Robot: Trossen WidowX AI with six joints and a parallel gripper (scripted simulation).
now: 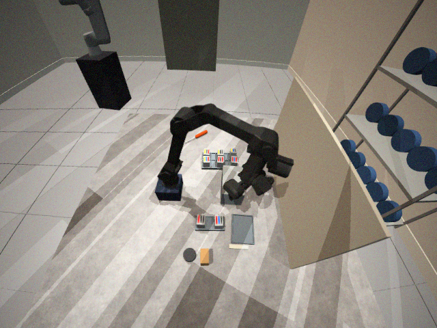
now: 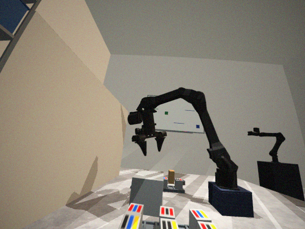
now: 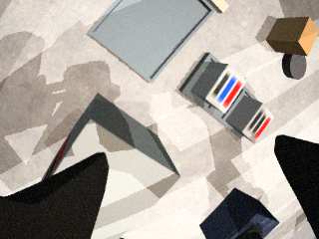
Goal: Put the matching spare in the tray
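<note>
My gripper tip is now 90 mm past the dark holder, 70 mm to the left of it and 160 mm above it. Round my gripper tip: orange block: 90 mm behind, 220 mm to the right, 140 mm below; then grey box: 20 mm behind, 120 mm to the left, 120 mm below; then tray: 50 mm ahead, 70 mm to the right, 170 mm below.
</note>
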